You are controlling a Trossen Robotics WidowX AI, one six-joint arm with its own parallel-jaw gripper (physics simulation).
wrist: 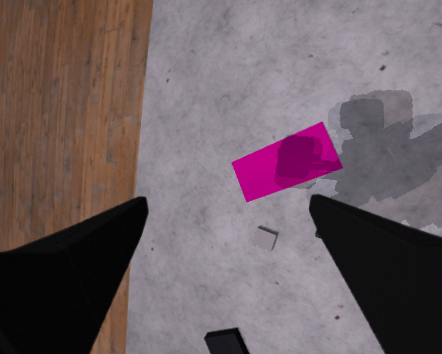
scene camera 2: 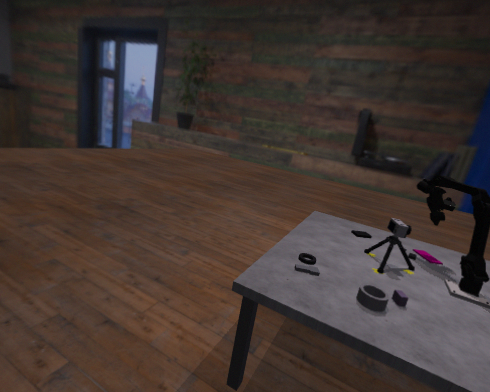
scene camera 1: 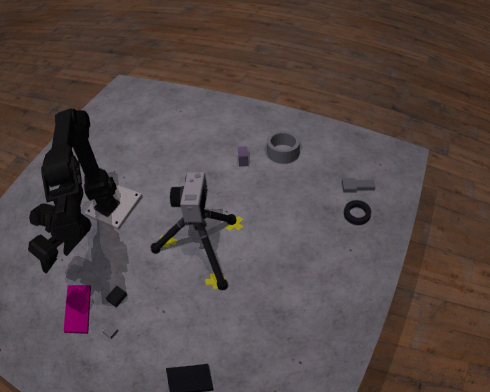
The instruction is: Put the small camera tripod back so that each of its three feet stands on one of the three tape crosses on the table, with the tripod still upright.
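Places are measured from the arm's base along level axes (x ahead, y right, z down), in metres.
Pixels of known places: gripper, fingertip midpoint: [wrist: 229, 203] [scene camera 1: 55, 263]; arm's base, origin of the base link: [scene camera 2: 468, 290] [scene camera 1: 107, 205].
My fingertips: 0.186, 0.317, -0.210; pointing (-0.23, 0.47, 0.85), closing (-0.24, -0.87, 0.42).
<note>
For each thing: its middle in the pictures, then the offset to it from my fingertips, as dx, dy, dz. "spot": a spot on its surface instead.
- camera tripod, body centre: [scene camera 1: 184, 221] [scene camera 2: 399, 245] +0.117, -0.330, +0.111
- left yellow cross, body centre: [scene camera 1: 168, 240] +0.047, -0.325, +0.223
- front cross, body centre: [scene camera 1: 215, 280] +0.228, -0.283, +0.223
- right cross, surface spot: [scene camera 1: 234, 223] spot: +0.169, -0.462, +0.219
- magenta pad, body centre: [wrist: 282, 165] [scene camera 1: 77, 308] [scene camera 2: 427, 256] -0.025, +0.006, +0.219
- black block, body centre: [scene camera 1: 116, 296] +0.045, -0.094, +0.216
- small grey tile, body centre: [wrist: 264, 238] [scene camera 1: 110, 331] +0.097, +0.000, +0.217
- black slab, body centre: [scene camera 1: 189, 379] [scene camera 2: 361, 234] +0.339, -0.007, +0.216
- purple block, body centre: [scene camera 1: 243, 156] [scene camera 2: 399, 298] +0.058, -0.682, +0.203
- grey ring, body centre: [scene camera 1: 283, 146] [scene camera 2: 372, 297] +0.142, -0.776, +0.199
- black ring, body centre: [scene camera 1: 357, 212] [scene camera 2: 307, 258] +0.446, -0.661, +0.216
The camera tripod [scene camera 1: 211, 254] [scene camera 2: 394, 240] stands upright with a grey camera [scene camera 1: 194, 199] [scene camera 2: 398, 228] on top. In scene camera 1, its left foot lies left of the left yellow cross [scene camera 1: 170, 242]. Its front foot is at the right edge of the front cross [scene camera 1: 214, 281]. Its right foot overlaps the upper left part of the right cross [scene camera 1: 235, 224]. My gripper [scene camera 1: 56, 261] [scene camera 2: 437, 221] [wrist: 229, 203] is open and empty, raised above the table, left of the tripod in scene camera 1. The tripod does not show in the wrist view.
A magenta pad [scene camera 1: 77, 317] [scene camera 2: 427, 257] [wrist: 260, 175], black block [scene camera 1: 116, 296] and small grey tile [scene camera 1: 110, 331] [wrist: 265, 239] lie left of the tripod. A black slab [scene camera 1: 189, 378] lies in front. Behind are a purple block [scene camera 1: 243, 156] and grey ring [scene camera 1: 283, 154]; a black ring [scene camera 1: 346, 218] lies right.
</note>
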